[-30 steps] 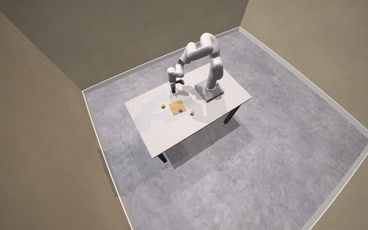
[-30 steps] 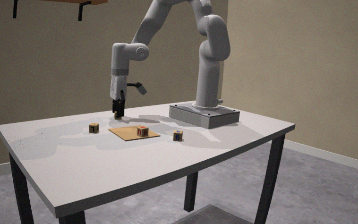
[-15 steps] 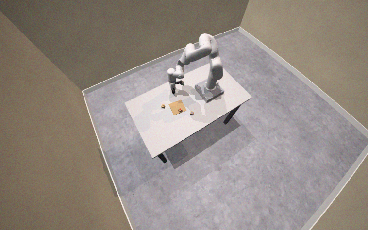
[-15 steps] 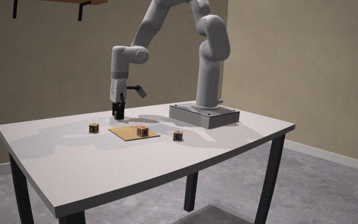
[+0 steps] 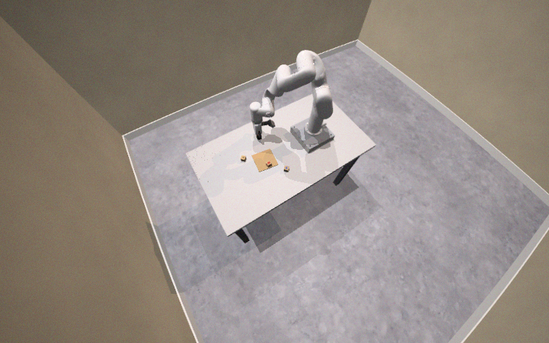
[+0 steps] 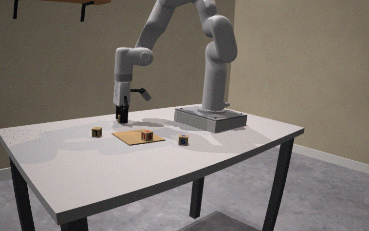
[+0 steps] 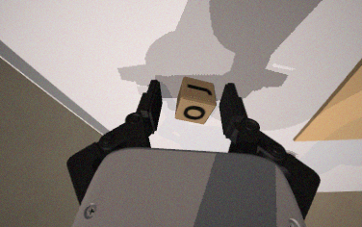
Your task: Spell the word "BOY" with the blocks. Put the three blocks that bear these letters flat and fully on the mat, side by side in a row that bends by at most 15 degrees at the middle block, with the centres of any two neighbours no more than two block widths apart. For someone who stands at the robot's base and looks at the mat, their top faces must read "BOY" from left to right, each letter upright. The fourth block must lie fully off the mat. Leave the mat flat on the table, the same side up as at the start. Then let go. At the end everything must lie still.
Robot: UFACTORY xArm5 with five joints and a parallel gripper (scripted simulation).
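My hand is 1 cm above the wooden block. The rest, counted from my hand: tan mat 21 cm to the left, 5 cm ahead, 2 cm below.
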